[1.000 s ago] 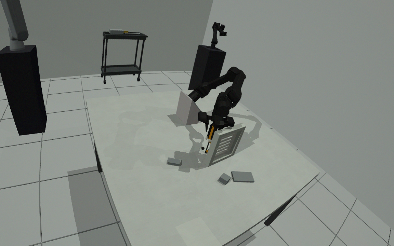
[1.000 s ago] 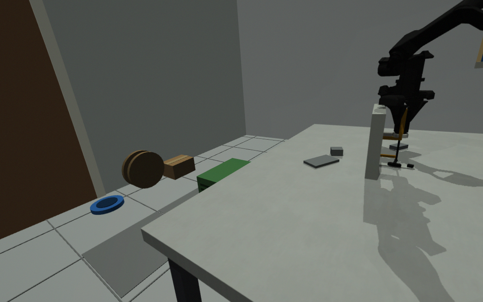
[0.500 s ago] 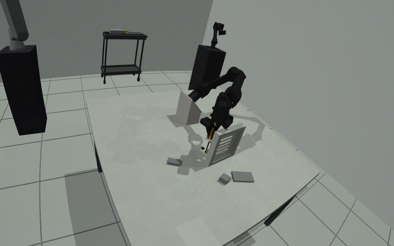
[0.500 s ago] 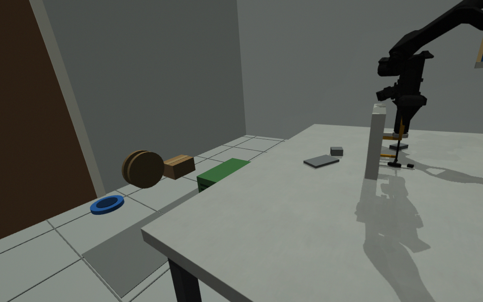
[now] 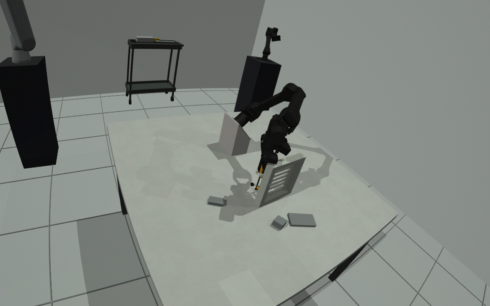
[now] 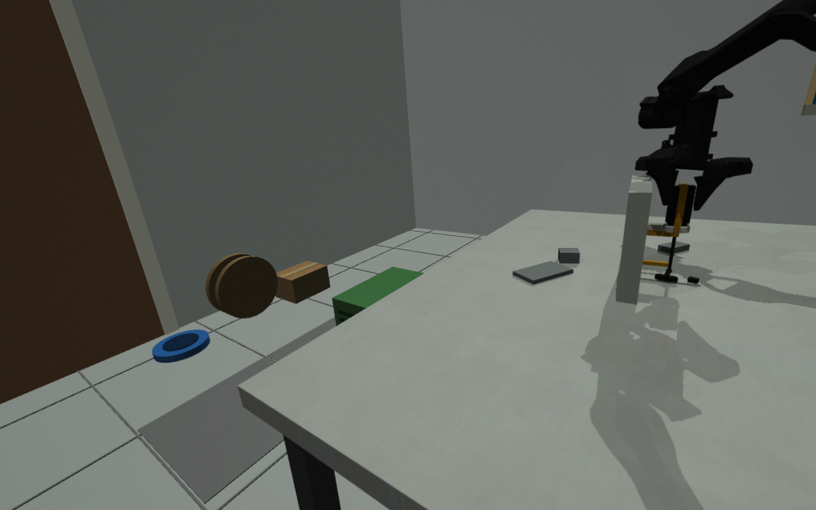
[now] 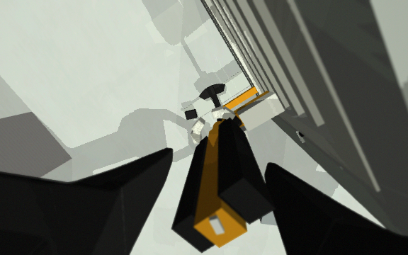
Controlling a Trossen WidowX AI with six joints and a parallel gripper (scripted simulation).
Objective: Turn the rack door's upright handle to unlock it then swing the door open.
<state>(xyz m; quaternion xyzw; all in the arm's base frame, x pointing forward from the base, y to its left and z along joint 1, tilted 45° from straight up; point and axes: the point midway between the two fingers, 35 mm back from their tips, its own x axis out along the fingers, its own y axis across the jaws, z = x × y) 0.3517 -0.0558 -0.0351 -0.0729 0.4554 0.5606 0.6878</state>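
My gripper tip is now 3 cm above the upright handle and 1 cm to the right of it. The rest, counted from my gripper tip: flat grey plate: 24 cm ahead, 15 cm below, 10 cm to the left.
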